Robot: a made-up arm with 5 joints. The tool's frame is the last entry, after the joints.
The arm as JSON. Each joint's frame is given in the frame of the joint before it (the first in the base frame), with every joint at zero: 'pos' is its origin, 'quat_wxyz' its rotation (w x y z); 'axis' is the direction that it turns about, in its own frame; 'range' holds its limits. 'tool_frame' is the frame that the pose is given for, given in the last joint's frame.
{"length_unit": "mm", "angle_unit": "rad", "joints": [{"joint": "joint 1", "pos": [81.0, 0.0, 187.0], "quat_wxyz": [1.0, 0.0, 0.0, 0.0], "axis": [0.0, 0.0, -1.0], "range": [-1.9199, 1.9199]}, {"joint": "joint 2", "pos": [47.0, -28.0, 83.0], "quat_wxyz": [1.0, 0.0, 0.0, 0.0], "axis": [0.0, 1.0, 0.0], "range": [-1.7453, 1.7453]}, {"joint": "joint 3", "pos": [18.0, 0.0, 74.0], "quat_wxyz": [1.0, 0.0, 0.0, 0.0], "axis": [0.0, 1.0, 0.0], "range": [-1.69, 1.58]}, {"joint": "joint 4", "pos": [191.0, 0.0, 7.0], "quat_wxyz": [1.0, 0.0, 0.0, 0.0], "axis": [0.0, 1.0, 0.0], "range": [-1.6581, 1.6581]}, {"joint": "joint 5", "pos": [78.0, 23.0, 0.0], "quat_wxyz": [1.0, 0.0, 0.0, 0.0], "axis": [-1.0, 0.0, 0.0], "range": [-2.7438, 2.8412]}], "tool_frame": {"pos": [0.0, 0.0, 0.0], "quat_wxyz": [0.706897, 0.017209, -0.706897, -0.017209]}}
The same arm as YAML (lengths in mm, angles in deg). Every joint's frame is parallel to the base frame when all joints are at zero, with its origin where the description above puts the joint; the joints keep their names.
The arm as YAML. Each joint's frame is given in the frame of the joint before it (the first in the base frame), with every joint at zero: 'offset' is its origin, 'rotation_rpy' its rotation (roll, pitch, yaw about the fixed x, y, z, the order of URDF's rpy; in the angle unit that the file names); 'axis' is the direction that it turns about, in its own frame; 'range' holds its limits. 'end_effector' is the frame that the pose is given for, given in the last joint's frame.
length_unit: mm
angle_unit: deg
chain:
  - id: joint 1
    offset: [81.0, 0.0, 187.0]
    rotation_rpy: [0.0, 0.0, 0.0]
    axis: "-z"
    range: [-110.0, 110.0]
  - id: joint 2
    offset: [47.0, -28.0, 83.0]
    rotation_rpy: [0.0, 0.0, 0.0]
    axis: "+y"
    range: [-100.0, 100.0]
  - id: joint 3
    offset: [18.0, 0.0, 74.0]
    rotation_rpy: [0.0, 0.0, 0.0]
    axis: "+y"
    range: [-96.83, 90.53]
  - id: joint 4
    offset: [191.0, 0.0, 7.0]
    rotation_rpy: [0.0, 0.0, 0.0]
    axis: "+y"
    range: [-95.0, 95.0]
  - id: joint 5
    offset: [78.0, 23.0, 0.0]
    rotation_rpy: [0.0, 0.0, 0.0]
    axis: "-x"
    range: [-157.21, 162.79]
end_effector:
  offset: [0.0, 0.0, 0.0]
  rotation_rpy: [90.0, -87.21, -90.0]

